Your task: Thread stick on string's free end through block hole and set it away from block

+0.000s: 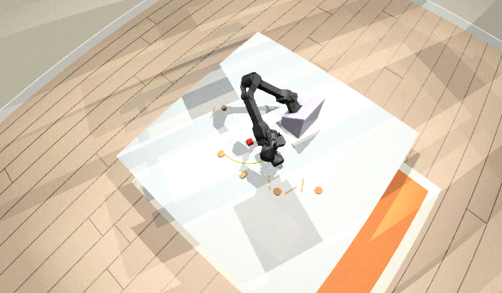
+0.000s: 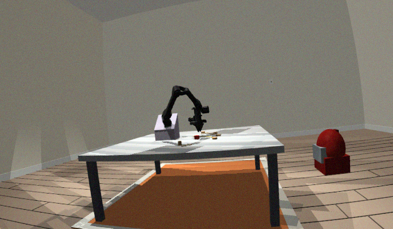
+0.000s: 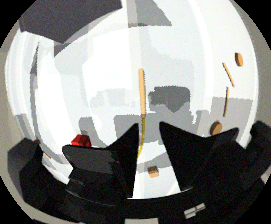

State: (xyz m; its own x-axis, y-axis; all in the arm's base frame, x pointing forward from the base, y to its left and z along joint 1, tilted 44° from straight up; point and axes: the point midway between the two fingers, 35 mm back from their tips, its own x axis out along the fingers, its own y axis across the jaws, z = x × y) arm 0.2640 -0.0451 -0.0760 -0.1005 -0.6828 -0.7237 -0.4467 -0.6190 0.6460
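My gripper tip is 2 cm past the thin wooden stick and 4 cm above it. Also, from my gripper tip: red cube (1 cm behind, 14 cm to the right, 3 cm below); then tan wooden block (16 cm ahead, 6 cm to the right, 4 cm below); then round wooden button (14 cm ahead, 23 cm to the right, 4 cm below).
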